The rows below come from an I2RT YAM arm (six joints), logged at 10 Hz.
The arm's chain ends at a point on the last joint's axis. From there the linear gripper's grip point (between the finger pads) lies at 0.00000 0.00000 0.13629 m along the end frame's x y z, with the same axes.
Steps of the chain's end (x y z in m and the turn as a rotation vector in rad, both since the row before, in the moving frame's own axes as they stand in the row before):
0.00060 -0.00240 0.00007 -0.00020 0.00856 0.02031
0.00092 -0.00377 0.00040 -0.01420 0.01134 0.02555
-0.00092 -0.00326 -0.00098 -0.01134 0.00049 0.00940
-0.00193 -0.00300 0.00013 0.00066 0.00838 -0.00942
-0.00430 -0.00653 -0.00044 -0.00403 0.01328 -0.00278
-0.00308 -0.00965 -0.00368 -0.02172 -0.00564 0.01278
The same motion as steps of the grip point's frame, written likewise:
0.00177 -0.00236 0.00007 -0.00020 0.00856 0.02031
0.00244 -0.00182 0.00038 -0.01420 0.01134 0.02555
-0.00086 -0.00171 -0.00099 -0.01134 0.00049 0.00940
-0.00079 -0.00310 0.00013 0.00066 0.00838 -0.00942
-0.00249 -0.00598 -0.00045 -0.00403 0.01328 -0.00278
-0.00387 -0.00670 -0.00371 -0.02172 -0.00564 0.01278

